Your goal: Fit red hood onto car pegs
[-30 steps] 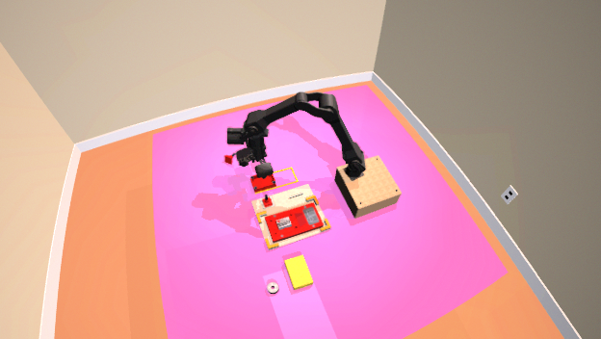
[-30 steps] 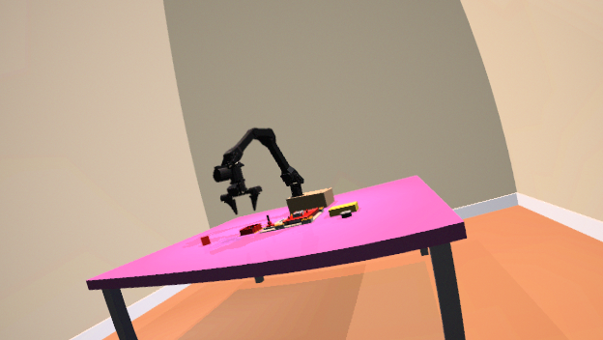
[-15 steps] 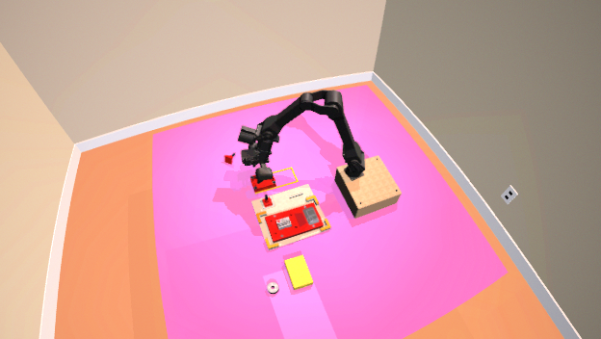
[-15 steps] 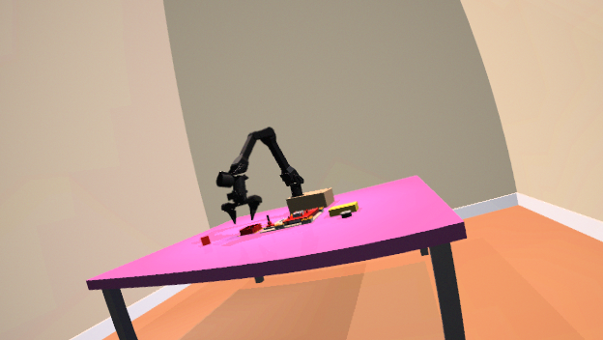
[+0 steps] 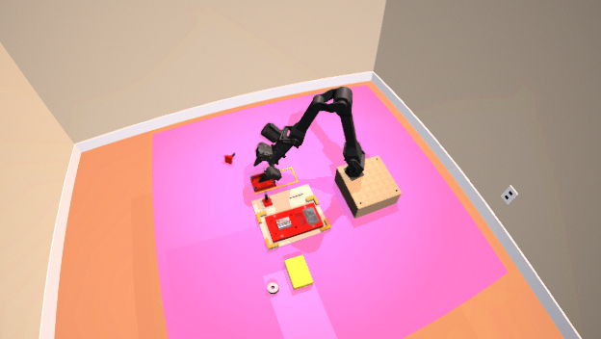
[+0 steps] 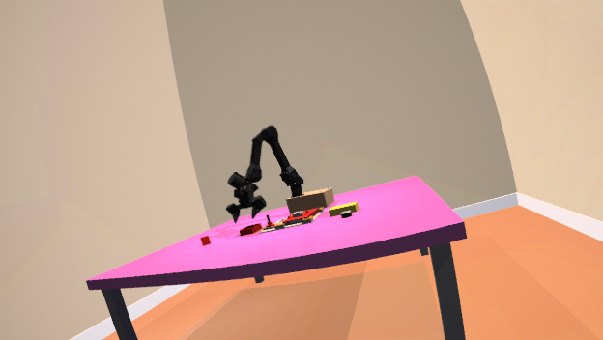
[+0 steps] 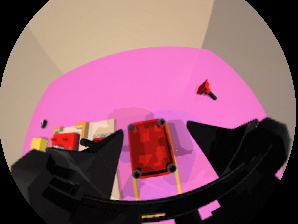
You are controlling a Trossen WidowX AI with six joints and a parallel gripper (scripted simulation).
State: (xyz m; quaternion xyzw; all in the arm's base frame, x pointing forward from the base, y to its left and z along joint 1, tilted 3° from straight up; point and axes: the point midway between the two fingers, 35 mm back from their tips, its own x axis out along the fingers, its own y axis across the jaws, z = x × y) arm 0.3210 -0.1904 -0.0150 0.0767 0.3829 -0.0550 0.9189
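My gripper tip is 50 mm above the red hood, 20 mm to the right of it and 20 mm past it. From my gripper tip the other things lie so: yellow block: 430 mm to the left, 40 mm below, 30 mm ahead.
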